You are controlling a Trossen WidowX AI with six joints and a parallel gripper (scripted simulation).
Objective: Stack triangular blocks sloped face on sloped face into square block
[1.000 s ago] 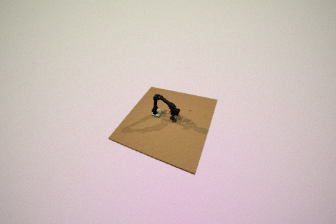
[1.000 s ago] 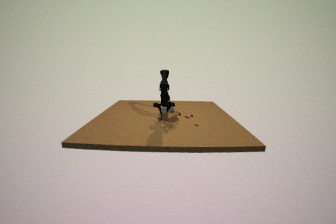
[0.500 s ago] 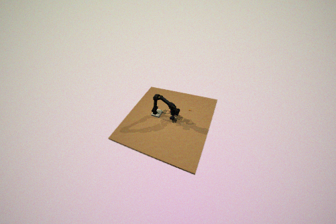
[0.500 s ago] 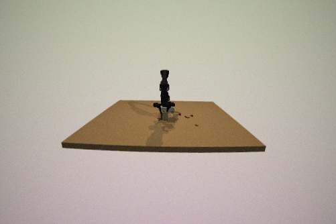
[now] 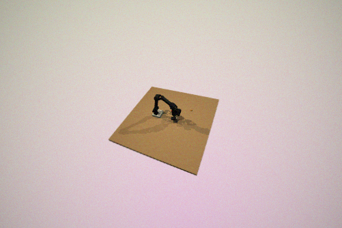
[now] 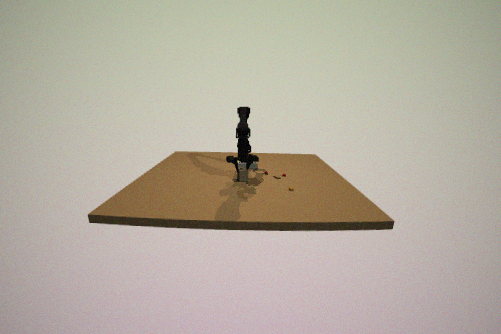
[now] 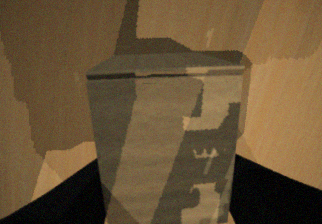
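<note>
Now: the wooden triangular block 10 mm above my gripper tip. Round my gripper tip: small red cube: 140 mm behind, 130 mm to the left, 30 mm below; orange piece: 300 mm to the left, 110 mm ahead, 40 mm below.
</note>
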